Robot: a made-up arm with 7 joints.
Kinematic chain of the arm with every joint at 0, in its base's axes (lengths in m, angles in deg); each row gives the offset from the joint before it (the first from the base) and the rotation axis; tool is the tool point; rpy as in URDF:
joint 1: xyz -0.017 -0.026 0.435 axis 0 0.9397 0.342
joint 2: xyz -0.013 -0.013 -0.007 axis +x
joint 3: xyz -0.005 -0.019 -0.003 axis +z
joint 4: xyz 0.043 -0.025 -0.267 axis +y
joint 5: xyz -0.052 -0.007 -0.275 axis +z
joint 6: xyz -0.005 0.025 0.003 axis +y
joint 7: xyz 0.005 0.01 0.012 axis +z
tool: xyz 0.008 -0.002 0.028 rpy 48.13 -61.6 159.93
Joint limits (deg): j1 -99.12..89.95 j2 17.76..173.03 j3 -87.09..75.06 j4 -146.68..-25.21 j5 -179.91..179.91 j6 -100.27..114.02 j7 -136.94..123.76
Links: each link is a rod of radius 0.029 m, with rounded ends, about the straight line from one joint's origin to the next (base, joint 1, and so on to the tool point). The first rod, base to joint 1, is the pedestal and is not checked.
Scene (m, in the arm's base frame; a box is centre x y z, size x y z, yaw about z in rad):
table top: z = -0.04
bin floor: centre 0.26 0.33 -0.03 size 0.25 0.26 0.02 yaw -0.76
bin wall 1: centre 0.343 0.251 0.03 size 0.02 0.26 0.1 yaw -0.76
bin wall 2: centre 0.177 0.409 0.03 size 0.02 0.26 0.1 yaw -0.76
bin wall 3: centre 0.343 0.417 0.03 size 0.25 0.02 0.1 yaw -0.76
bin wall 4: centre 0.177 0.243 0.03 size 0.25 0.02 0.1 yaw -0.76
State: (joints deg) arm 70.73 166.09 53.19 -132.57 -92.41 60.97 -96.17
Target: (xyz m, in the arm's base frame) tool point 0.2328 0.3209 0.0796
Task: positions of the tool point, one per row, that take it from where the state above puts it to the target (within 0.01 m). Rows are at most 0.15 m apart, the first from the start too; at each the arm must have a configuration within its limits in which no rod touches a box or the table.
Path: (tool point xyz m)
1: 0.2741 0.0170 0.3525
2: 0.3057 0.1055 0.4094
3: 0.2986 0.2053 0.4486
4: 0.2645 0.3007 0.4470
5: 0.2251 0.3732 0.3954
6: 0.2013 0.4063 0.3016
7: 0.2047 0.3892 0.1875
8: 0.2328 0.3209 0.0796

